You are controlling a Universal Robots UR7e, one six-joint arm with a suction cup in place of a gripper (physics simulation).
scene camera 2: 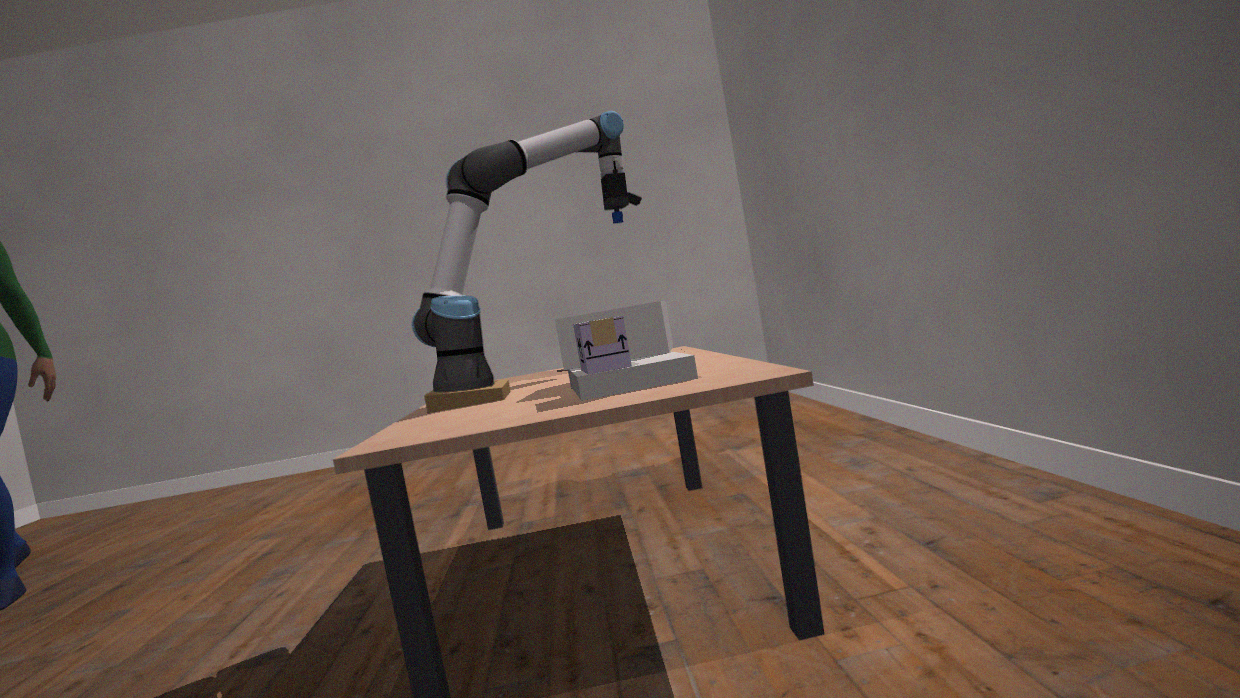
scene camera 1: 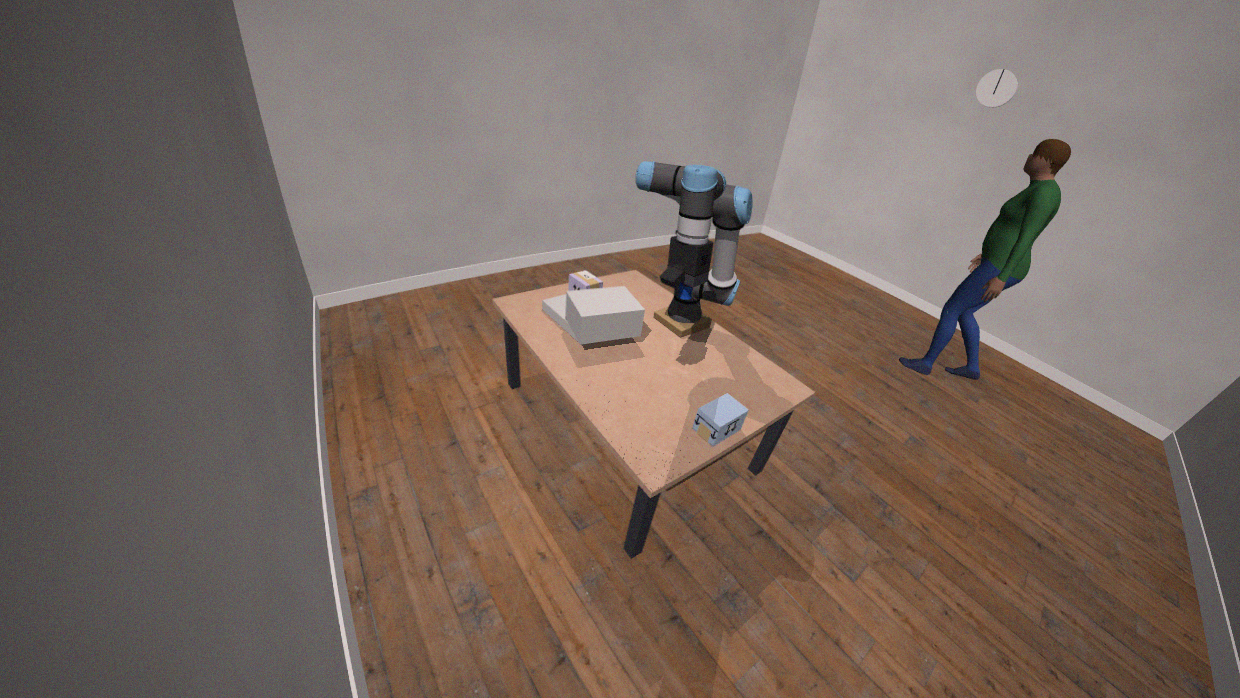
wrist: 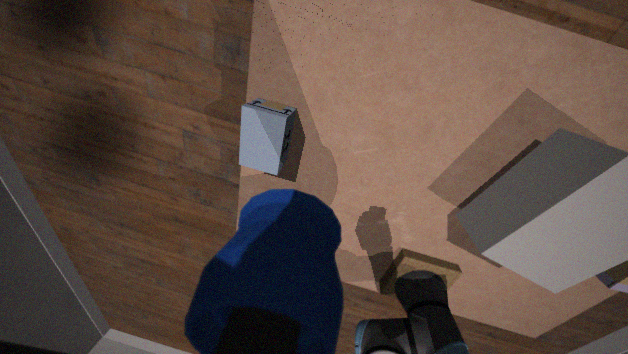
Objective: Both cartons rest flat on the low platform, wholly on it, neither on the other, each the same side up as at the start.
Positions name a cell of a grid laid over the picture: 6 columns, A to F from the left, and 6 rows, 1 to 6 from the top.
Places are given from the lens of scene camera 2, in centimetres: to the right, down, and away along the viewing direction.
low grey platform (scene camera 2: D4): 6, 4, 126
